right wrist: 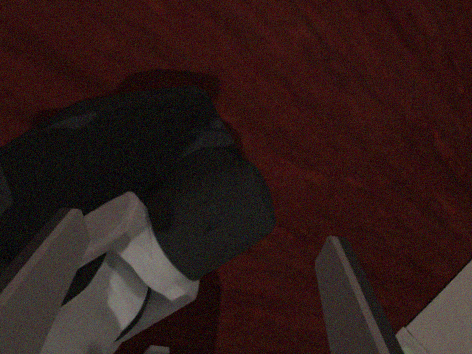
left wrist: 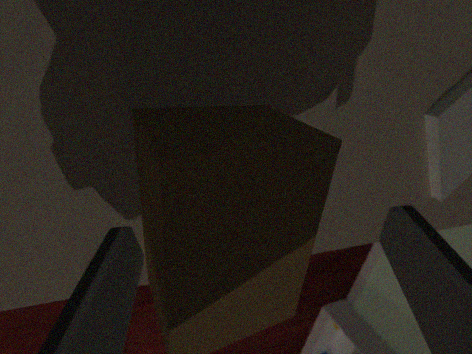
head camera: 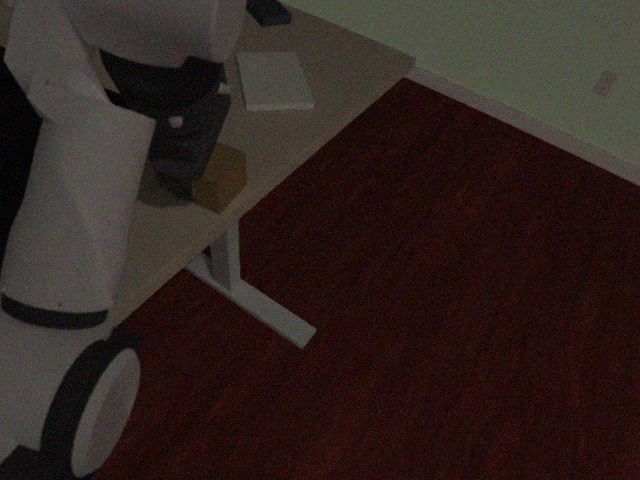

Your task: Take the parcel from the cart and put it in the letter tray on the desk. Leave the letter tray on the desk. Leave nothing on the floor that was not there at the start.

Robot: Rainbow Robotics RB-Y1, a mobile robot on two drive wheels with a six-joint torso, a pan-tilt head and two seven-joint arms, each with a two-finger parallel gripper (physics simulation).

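Frame: origin at the robot's base, x ahead, y left, z up, level; centimetres.
Where they show: left gripper, fingertip midpoint: (left wrist: 259, 232) (head camera: 201, 155); right gripper, fingertip midpoint: (right wrist: 206, 238).
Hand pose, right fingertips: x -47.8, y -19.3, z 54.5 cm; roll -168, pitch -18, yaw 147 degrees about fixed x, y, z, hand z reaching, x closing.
Each offset is from my right fingertips to the top centre of the thing. Level surfaces: height alone.
A yellow-brown box @(dz +45.5, dx +93.7, dy +4.6 cm) (head camera: 222, 178) (left wrist: 230, 200) stands on the desk @(dz +40.5 cm) (head camera: 351, 103) close to its edge; I cannot tell for sure whether it is the parcel. A flat white slab @(dz +41.4, dx +112.4, dy -13.1 cm) (head camera: 276, 80) (left wrist: 455, 145), possibly the letter tray, lies farther back on the desk. My left gripper (head camera: 178, 178) (left wrist: 259, 232) is open beside the box. In the left wrist view the box shows between and beyond the spread fingers, partly in shadow. My right gripper (right wrist: 206, 238) is open and empty above the dark red floor. The cart is not recognisable in these views.
A dark blue object @(dz +42.3, dx +134.8, dy -21.8 cm) (head camera: 271, 15) lies at the back of the desk. The desk's pale leg has a long foot (head camera: 273, 312) on the floor. A green wall (head camera: 516, 62) rises behind. Dark and white robot parts (right wrist: 220, 200) fill the left of the right wrist view.
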